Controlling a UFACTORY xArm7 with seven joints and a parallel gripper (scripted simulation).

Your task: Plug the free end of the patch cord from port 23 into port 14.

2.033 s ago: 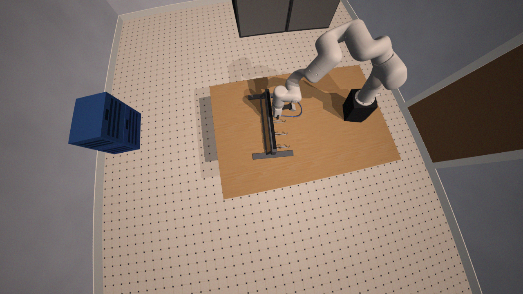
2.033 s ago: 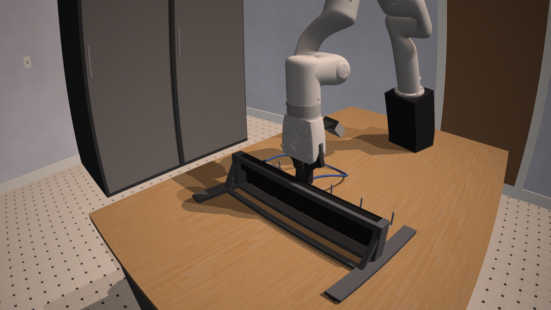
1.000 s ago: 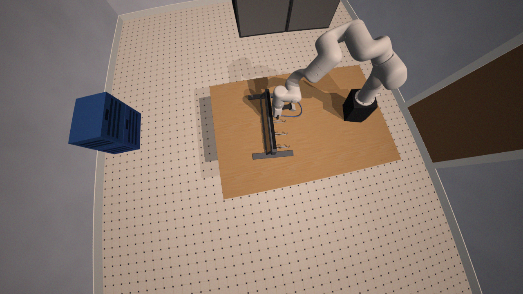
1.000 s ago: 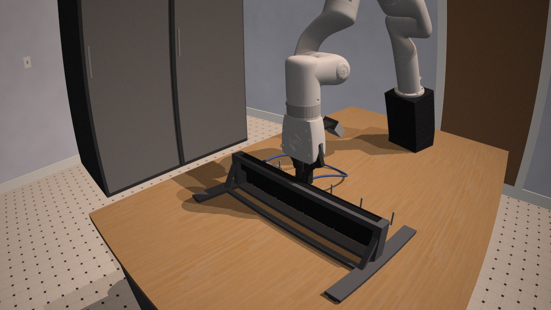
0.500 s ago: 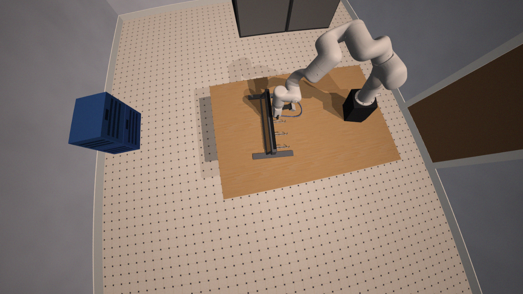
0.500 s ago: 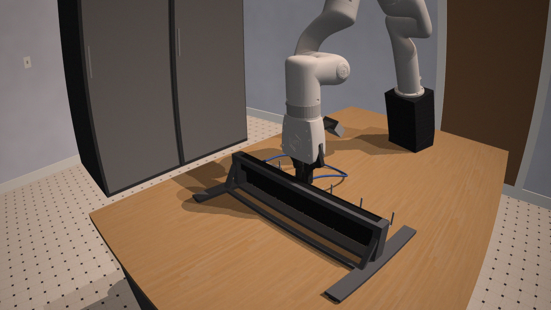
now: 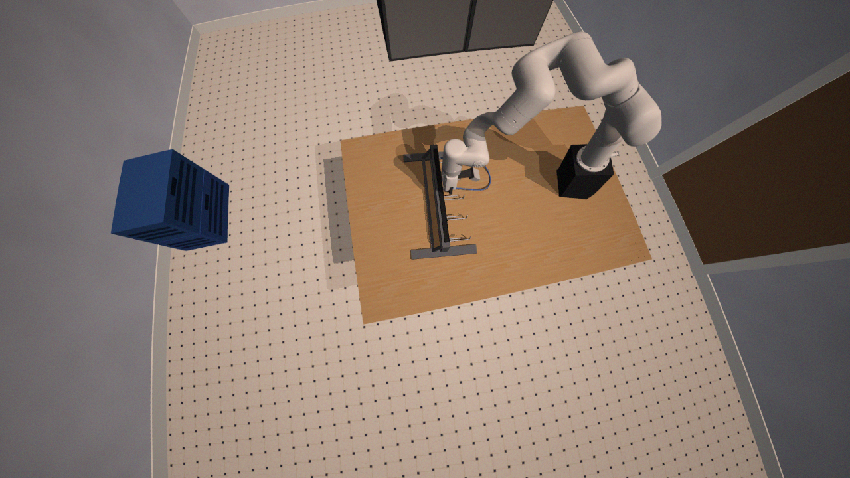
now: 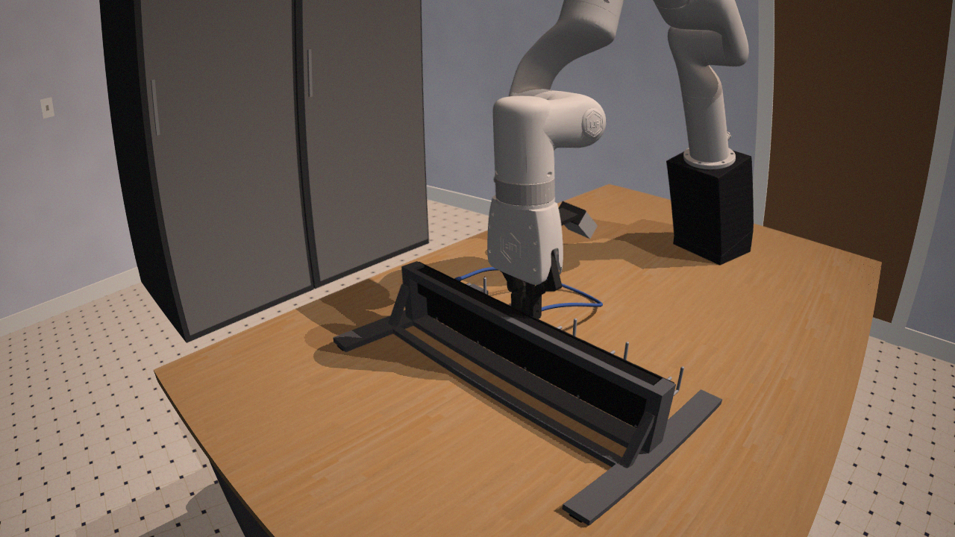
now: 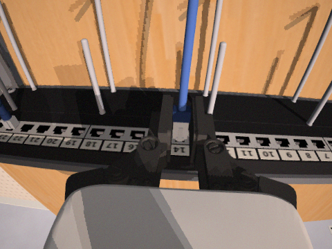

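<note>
The plug lies 20 mm ahead of my hand and 10 mm below it.
</note>
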